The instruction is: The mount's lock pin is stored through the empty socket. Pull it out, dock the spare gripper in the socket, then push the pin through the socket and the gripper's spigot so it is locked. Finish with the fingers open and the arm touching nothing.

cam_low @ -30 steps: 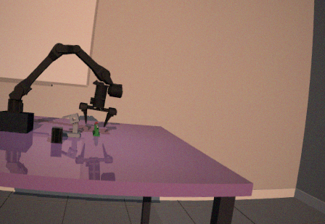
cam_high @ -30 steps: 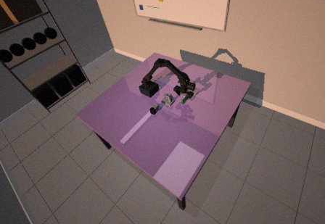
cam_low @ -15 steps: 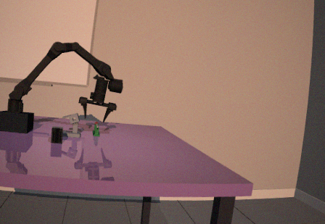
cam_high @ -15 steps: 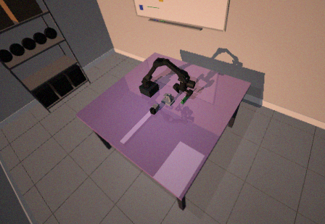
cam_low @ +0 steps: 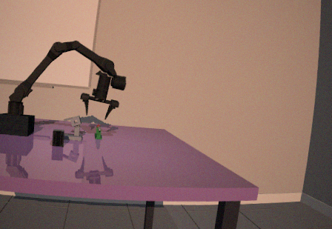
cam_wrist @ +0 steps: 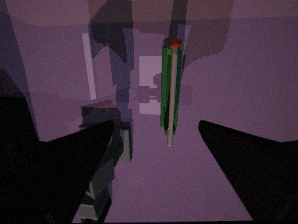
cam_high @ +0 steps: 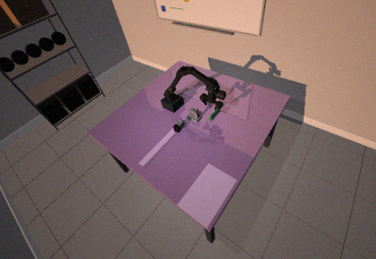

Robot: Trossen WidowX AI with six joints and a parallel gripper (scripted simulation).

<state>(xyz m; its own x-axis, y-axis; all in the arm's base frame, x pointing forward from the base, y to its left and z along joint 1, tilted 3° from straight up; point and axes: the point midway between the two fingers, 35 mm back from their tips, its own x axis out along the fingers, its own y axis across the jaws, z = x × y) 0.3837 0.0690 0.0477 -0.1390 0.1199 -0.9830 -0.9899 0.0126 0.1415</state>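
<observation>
Right now my gripper tip is 240 mm to the left of the spare gripper, 160 mm past it and 70 mm above it. From my gripper tip the other things lie so: green rest: 70 mm below, 30 mm to the left, 20 mm ahead; grey mount: 110 mm behind, 80 mm to the right, 50 mm below.
</observation>
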